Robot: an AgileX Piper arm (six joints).
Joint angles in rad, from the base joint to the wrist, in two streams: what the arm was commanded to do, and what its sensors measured. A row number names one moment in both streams.
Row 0, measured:
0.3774 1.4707 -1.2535 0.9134 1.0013 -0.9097
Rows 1 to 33, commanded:
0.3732 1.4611 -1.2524 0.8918 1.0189 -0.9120
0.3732 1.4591 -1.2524 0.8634 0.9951 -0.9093
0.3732 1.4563 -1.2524 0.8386 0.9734 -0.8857
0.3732 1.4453 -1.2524 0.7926 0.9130 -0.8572
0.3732 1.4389 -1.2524 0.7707 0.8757 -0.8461
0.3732 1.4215 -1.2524 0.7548 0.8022 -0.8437
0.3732 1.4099 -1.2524 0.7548 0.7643 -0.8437
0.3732 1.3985 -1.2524 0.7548 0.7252 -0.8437
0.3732 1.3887 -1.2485 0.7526 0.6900 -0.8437
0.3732 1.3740 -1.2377 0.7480 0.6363 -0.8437
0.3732 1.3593 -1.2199 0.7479 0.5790 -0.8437
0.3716 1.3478 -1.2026 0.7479 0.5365 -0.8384
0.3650 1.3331 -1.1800 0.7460 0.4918 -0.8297
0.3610 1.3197 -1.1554 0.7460 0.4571 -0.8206
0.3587 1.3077 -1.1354 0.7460 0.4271 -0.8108
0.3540 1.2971 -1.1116 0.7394 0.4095 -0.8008
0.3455 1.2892 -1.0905 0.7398 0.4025 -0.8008
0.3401 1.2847 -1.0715 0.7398 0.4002 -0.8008
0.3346 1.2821 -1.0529 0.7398 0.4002 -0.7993
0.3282 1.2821 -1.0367 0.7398 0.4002 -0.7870
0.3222 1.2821 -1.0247 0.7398 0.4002 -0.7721
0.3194 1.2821 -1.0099 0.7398 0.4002 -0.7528
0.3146 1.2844 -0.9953 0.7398 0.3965 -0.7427
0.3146 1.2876 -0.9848 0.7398 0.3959 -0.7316
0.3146 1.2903 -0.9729 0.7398 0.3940 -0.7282
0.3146 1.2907 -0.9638 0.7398 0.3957 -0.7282
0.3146 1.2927 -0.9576 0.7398 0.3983 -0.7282
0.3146 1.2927 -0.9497 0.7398 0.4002 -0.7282
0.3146 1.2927 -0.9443 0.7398 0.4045 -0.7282
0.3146 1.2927 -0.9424 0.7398 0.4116 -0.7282
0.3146 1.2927 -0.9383 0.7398 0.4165 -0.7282
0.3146 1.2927 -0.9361 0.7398 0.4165 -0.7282
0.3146 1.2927 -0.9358 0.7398 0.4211 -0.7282
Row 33, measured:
0.3203 1.2914 -0.9455 0.7443 0.4130 -0.7329
